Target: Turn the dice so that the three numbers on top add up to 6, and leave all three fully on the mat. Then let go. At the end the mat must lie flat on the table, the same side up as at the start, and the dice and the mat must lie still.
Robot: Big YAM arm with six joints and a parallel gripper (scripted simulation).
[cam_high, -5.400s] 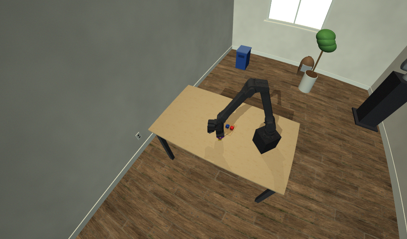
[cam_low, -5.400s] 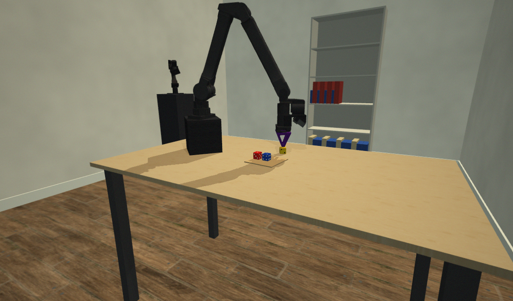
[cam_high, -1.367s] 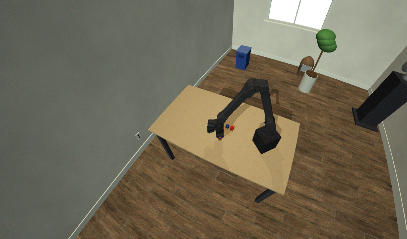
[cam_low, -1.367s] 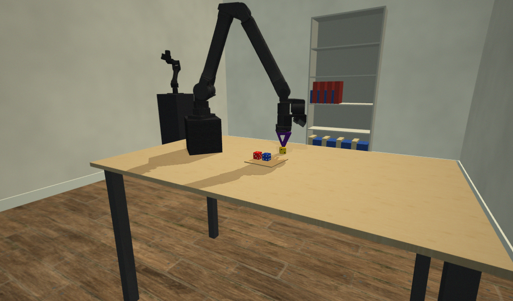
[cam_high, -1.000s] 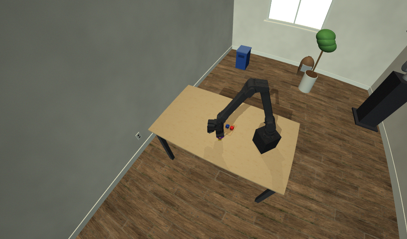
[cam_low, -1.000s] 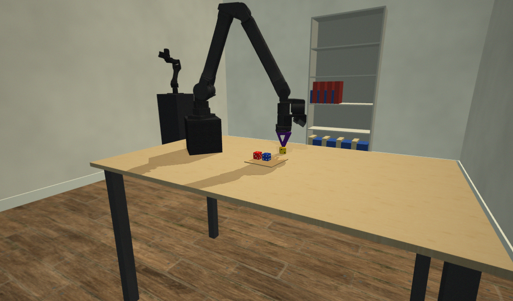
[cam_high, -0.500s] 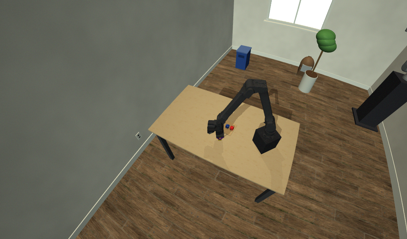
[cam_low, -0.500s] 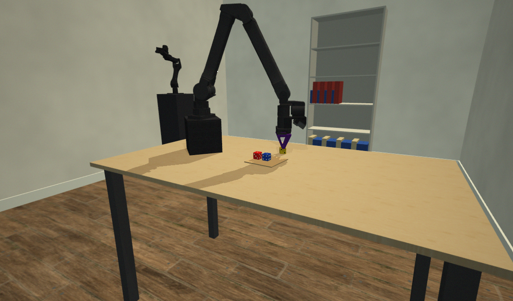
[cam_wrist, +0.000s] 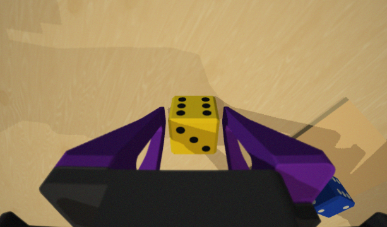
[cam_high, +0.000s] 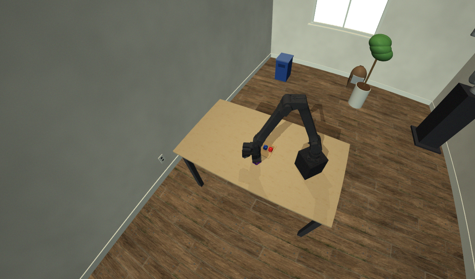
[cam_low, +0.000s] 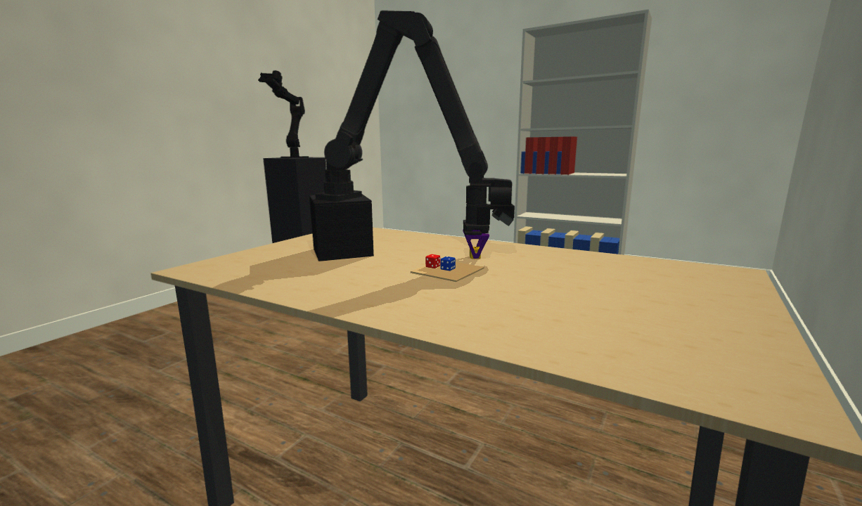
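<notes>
Right now my hand is right at the yellow die. From my hand the other things lie so: blue die: 15 cm to the right, 2 cm behind, 1 cm above; then red die: 15 cm to the right, 6 cm behind, 1 cm above; then tan mat: 15 cm to the right, 2 cm behind, 1 cm below.
</notes>
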